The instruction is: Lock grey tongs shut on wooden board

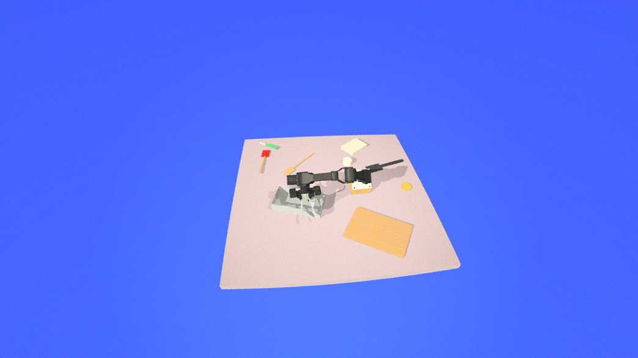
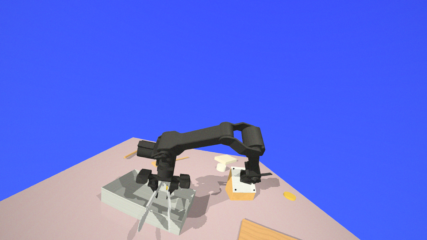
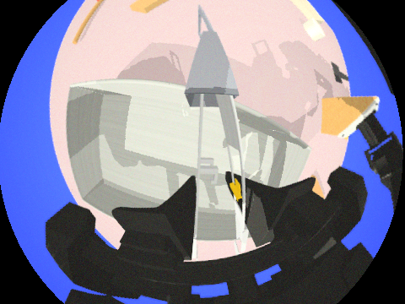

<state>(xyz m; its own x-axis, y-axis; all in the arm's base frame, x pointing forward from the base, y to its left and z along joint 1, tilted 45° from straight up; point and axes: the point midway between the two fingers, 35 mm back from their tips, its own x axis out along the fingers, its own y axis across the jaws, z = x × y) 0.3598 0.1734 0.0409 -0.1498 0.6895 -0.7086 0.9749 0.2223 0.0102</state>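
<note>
Now: gripper tip 40 mm short of the tin. From my gripper tip the other things lie so: white cylinder (290 mm behind, 420 mm to the right, 10 mm below); red spatula (330 mm ahead, 450 mm to the right, 20 mm below); wooden board (430 mm behind, 210 mm to the left, 20 mm below).
</note>
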